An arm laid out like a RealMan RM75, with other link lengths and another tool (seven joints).
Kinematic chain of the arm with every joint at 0, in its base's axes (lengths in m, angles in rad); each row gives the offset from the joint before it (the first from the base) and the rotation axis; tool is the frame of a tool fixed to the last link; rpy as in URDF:
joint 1: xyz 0 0 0.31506 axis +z
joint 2: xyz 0 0 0 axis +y
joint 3: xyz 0 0 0.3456 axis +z
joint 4: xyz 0 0 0 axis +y
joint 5: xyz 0 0 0.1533 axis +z
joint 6: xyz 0 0 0 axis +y
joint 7: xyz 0 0 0.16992 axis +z
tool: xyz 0.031 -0.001 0.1 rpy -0.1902 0 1.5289
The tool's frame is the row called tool.
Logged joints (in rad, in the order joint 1, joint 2, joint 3, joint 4, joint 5, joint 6, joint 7), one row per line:
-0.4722 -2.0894 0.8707 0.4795 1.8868 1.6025 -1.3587
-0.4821 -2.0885 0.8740 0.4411 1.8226 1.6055 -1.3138
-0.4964 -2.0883 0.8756 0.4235 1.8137 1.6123 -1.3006
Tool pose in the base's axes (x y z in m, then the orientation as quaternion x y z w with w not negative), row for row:
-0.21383 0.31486 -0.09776 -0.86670 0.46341 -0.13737 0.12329
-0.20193 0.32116 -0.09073 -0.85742 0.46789 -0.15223 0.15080
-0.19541 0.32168 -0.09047 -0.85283 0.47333 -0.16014 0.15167
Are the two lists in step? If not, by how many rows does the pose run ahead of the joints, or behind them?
They are in step.
